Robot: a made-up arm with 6 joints.
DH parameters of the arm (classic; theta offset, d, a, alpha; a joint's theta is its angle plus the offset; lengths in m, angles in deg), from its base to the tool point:
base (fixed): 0 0.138 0 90
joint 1: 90 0.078 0.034 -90
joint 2: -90 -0.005 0.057 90
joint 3: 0 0.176 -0.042 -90
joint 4: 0 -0.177 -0.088 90
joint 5: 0 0.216 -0.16 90
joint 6: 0 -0.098 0.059 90
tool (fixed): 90 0.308 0 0
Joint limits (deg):
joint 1: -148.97..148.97
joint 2: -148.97..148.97
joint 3: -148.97..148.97
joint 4: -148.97..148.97
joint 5: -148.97..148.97
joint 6: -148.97..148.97
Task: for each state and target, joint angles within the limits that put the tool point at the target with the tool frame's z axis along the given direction. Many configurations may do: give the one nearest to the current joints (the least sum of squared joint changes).
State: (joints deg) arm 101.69 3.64 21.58 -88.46 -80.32 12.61
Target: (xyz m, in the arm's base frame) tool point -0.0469 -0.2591 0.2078 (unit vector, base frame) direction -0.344 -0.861 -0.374
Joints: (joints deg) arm 130.33 40.37 13.42 -93.38 -55.25 11.75
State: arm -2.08 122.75 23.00 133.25 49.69 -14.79
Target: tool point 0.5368 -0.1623 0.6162 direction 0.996 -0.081 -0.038
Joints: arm -14.94 123.30 44.78 103.67 86.75 -52.14
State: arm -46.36 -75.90 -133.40 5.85 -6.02 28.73
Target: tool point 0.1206 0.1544 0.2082 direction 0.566 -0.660 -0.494
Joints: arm -69.70 -100.05 -107.47 -3.22 -18.72 50.99
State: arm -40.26 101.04 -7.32 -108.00 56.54 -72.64
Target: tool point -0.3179 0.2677 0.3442 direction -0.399 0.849 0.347
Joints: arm -66.94 73.74 -53.37 -70.47 5.25 -111.55
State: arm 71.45 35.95 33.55 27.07 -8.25 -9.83
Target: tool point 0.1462 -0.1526 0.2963 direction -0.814 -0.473 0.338
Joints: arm 89.22 -1.31 12.26 3.01 -44.89 36.09
